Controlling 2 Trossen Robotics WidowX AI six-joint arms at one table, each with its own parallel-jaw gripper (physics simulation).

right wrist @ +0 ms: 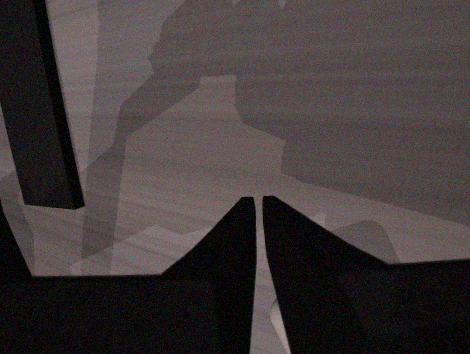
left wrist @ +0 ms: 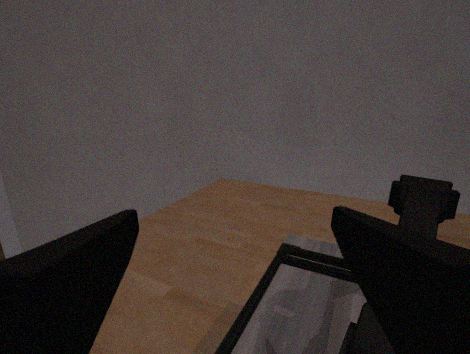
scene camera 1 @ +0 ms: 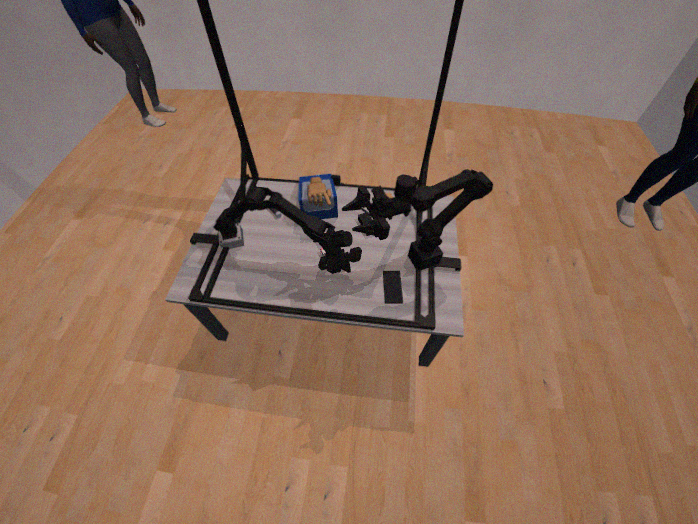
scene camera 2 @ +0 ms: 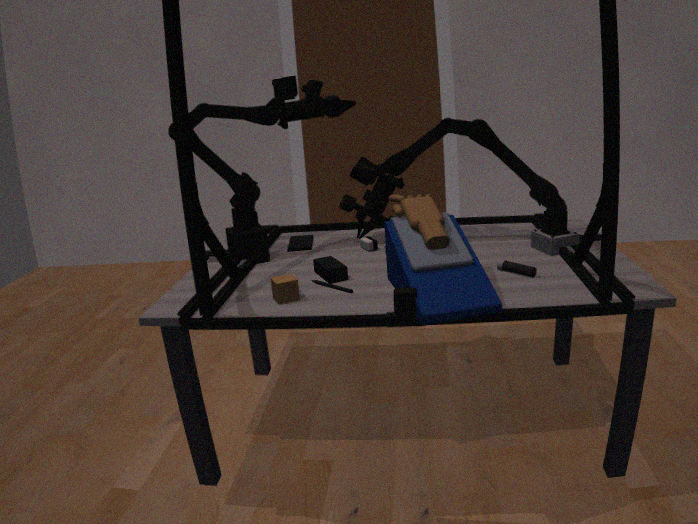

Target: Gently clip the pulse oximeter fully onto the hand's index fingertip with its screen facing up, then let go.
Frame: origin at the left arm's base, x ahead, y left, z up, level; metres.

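Where they show: left gripper, between the fingertips: (left wrist: 236,218) (scene camera 1: 347,219) (scene camera 2: 349,102); right gripper, between the fingertips: (right wrist: 258,208) (scene camera 1: 349,271) (scene camera 2: 358,238); left arm's base, origin of its link: (scene camera 1: 427,247) (scene camera 2: 245,228); right arm's base, origin of its link: (scene camera 1: 229,233) (scene camera 2: 555,232).
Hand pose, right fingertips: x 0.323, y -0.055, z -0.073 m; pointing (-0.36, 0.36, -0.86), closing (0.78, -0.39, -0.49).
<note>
Each offset is from my right fingertips to the centre of the thing.
The pulse oximeter {dx +0.005, dy -0.061, dz -0.005 m} (scene camera 2: 368,243), small, white and black, lies on the table below my right gripper (scene camera 1: 338,262) (scene camera 2: 362,234) (right wrist: 259,197). In the right wrist view a pale sliver of the oximeter (right wrist: 278,320) shows behind the fingers. The right fingers are nearly together, with no thing visible between their tips. My left gripper (scene camera 1: 349,218) (scene camera 2: 354,103) (left wrist: 236,218) is open and empty, high above the table. The tan hand (scene camera 1: 318,190) (scene camera 2: 422,217) lies on a grey pad on the blue sloped block (scene camera 1: 319,214) (scene camera 2: 456,293). Its index fingertip is hard to make out in scene camera 2.
A wooden cube {dx -0.322, dy -0.312, dz +0.004 m} (scene camera 2: 285,288), a black box {dx -0.175, dy -0.217, dz -0.004 m} (scene camera 2: 330,269) and a dark pen {dx -0.206, dy -0.296, dz -0.017 m} (scene camera 2: 332,286) lie left of the blue block in scene camera 2. A dark cylinder {dx +0.211, dy -0.474, dz -0.008 m} (scene camera 2: 517,268) lies right of it. A flat dark slab {dx -0.142, dy +0.123, dz -0.017 m} (scene camera 1: 392,286) (scene camera 2: 300,243) (right wrist: 42,110) lies on the table.
</note>
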